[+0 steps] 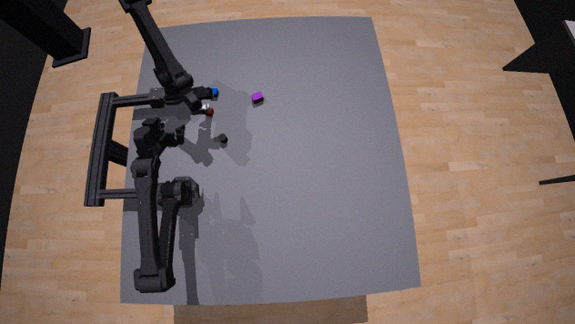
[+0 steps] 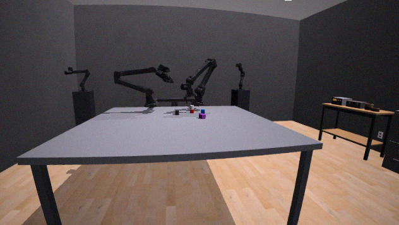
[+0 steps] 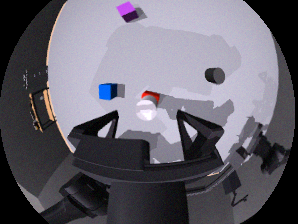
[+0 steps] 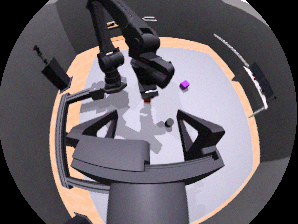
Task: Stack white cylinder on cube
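Right now my left hand is 50 mm above the white cylinder and 10 mm to the right of it. Also, from my left hand: dark cylinder 170 mm to the right, 90 mm below, 60 mm ahead; then blue cube 120 mm to the left, 100 mm below, 40 mm ahead; then red cube 100 mm below, 10 mm to the left.
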